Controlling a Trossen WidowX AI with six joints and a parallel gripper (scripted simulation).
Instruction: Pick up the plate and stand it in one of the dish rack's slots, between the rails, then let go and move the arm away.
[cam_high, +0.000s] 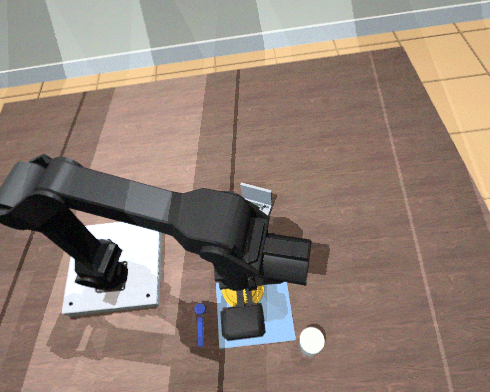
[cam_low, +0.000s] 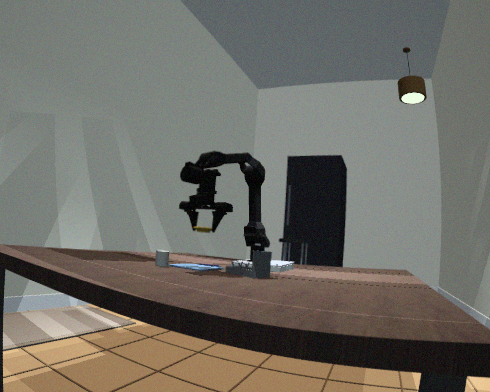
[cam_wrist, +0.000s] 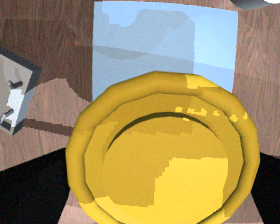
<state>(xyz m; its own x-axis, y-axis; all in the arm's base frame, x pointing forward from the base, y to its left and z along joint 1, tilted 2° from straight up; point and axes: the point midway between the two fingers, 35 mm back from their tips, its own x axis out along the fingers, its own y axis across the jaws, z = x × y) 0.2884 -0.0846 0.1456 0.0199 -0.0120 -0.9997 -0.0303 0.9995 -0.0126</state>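
Right now my gripper tip is 10 mm short of the grey dish rack, 180 mm to the right of it and 100 mm above it. From my gripper tip the other things lie so: yellow plate 10 mm above; light blue mat 10 mm ahead, 10 mm to the right, 120 mm below; white cup 110 mm ahead, 80 mm to the right, 100 mm below.
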